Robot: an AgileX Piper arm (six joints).
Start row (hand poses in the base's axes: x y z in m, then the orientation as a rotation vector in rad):
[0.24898 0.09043 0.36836 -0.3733 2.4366 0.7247]
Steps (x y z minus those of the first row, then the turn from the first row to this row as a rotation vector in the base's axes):
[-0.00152 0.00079 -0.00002 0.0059 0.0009 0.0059]
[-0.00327 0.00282 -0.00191 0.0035 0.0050 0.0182]
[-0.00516 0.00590 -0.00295 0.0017 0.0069 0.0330]
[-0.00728 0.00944 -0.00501 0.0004 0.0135 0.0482]
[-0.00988 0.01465 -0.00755 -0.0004 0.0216 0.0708]
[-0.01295 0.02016 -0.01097 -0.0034 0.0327 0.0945]
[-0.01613 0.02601 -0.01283 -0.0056 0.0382 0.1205]
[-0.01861 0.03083 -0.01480 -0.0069 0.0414 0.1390]
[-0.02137 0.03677 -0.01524 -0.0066 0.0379 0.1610]
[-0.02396 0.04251 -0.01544 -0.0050 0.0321 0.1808]
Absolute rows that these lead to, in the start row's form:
[0.24746 0.09122 0.36834 -0.3781 2.4347 0.7346]
[0.24571 0.09325 0.36645 -0.3932 2.4393 0.7384]
[0.24382 0.09633 0.36541 -0.4119 2.4414 0.7433]
[0.24170 0.09987 0.36335 -0.4296 2.4475 0.7505]
[0.23910 0.10508 0.36081 -0.4561 2.4544 0.7621]
[0.23603 0.11059 0.35739 -0.4843 2.4647 0.7725]
[0.23285 0.11644 0.35553 -0.5166 2.4690 0.7828]
[0.23037 0.12126 0.35356 -0.5398 2.4710 0.7902]
[0.22761 0.12720 0.35312 -0.5684 2.4654 0.7984]
[0.22502 0.13294 0.35292 -0.5942 2.4571 0.8064]

